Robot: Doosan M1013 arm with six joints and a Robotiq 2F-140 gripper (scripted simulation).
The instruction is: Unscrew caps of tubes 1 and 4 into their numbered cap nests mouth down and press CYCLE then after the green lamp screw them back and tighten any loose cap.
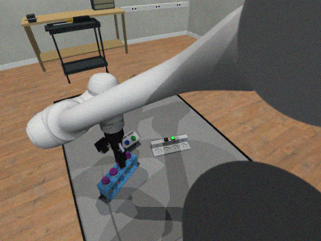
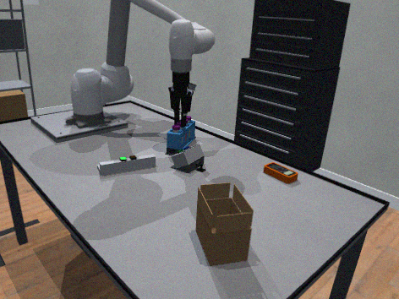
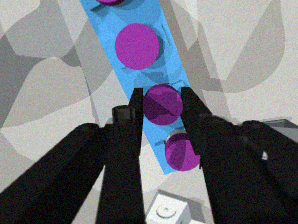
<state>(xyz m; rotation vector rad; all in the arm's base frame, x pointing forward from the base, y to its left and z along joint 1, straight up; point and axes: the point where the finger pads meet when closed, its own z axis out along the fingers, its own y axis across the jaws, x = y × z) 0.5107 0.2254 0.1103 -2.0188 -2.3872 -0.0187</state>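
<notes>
The green ready key is 16 cm ahead of my hand, 12 cm to the right of it and 7 cm below it. From my hand the other things lie so: grey key housing: 17 cm ahead, 10 cm to the right, 9 cm below; then blue cycle key: 15 cm ahead, 8 cm to the right, 7 cm below; then purple cap: 9 cm to the left, 6 cm behind, 3 cm below.
</notes>
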